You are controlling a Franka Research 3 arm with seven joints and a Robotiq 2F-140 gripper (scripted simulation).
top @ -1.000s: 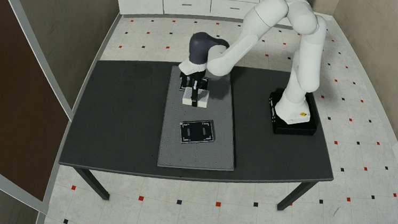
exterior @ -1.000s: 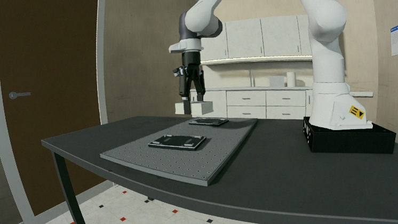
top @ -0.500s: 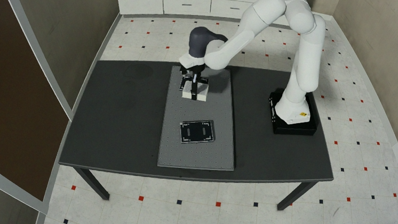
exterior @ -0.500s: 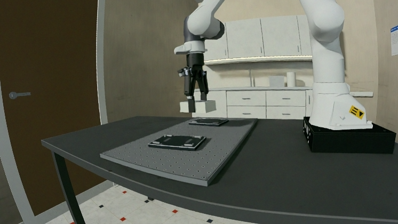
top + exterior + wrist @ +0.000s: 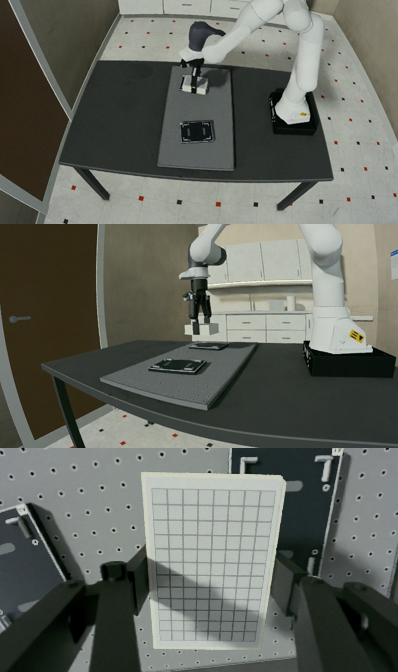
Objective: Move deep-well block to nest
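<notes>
Right now the nest N2 is 10 cm below my hand, 9 cm to the right of it and 1 cm ahead of it. Round my hand: 96-well deep-well block: 1 cm below; then A1 label: 15 cm to the right, 10 cm below, 7 cm ahead; then nest N1: 25 cm to the left, 10 cm below, 2 cm behind.
</notes>
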